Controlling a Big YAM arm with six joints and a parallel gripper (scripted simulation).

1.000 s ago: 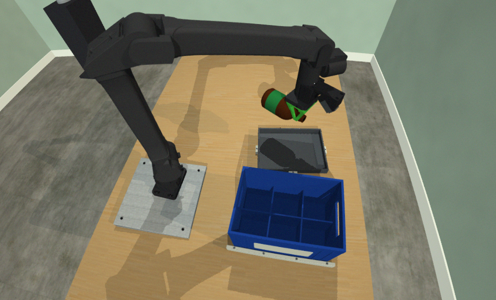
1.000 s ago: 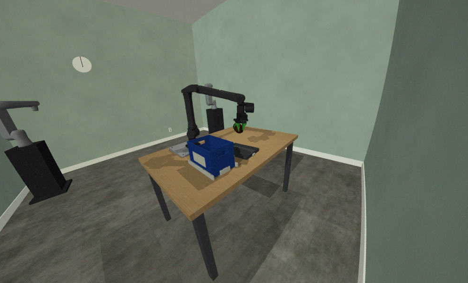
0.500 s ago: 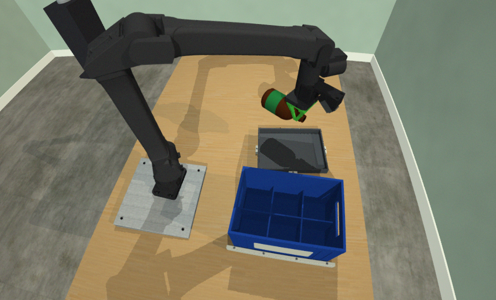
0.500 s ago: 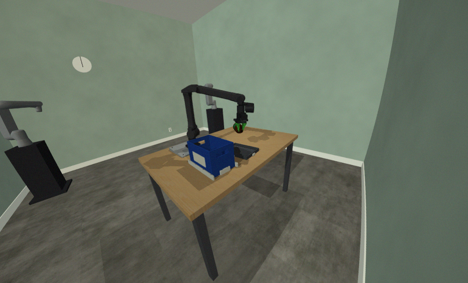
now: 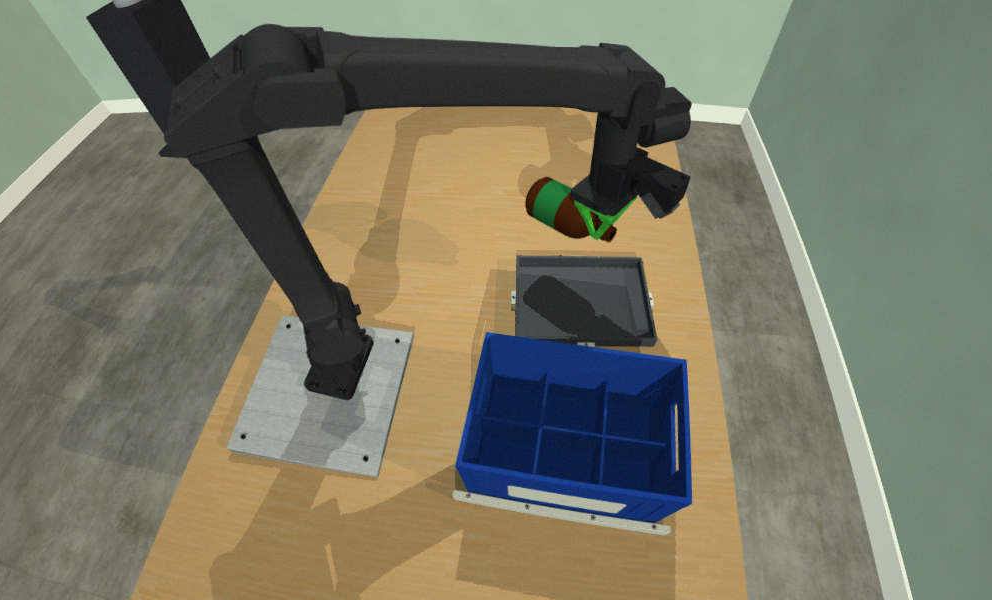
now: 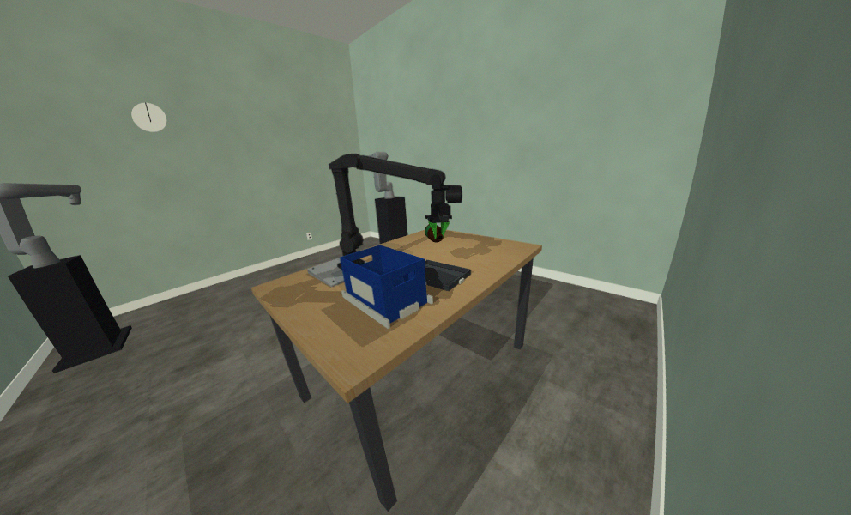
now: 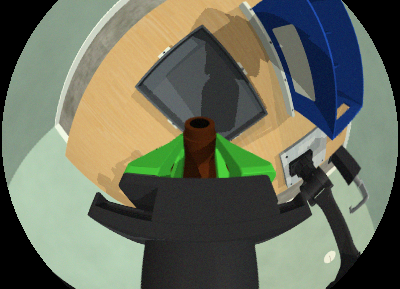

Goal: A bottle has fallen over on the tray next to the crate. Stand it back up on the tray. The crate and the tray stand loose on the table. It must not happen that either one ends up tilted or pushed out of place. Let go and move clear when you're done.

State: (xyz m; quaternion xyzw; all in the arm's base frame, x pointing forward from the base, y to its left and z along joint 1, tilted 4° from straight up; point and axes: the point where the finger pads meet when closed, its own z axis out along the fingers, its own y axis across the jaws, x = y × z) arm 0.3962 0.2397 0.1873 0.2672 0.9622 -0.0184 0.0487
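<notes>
Now: the brown bottle 50 mm behind my hand and 30 mm to the left of it. Also, from my hand: blue crate (300 mm to the right, 100 mm below); dark grey tray (170 mm below, 20 mm to the right, 10 mm behind).
</notes>
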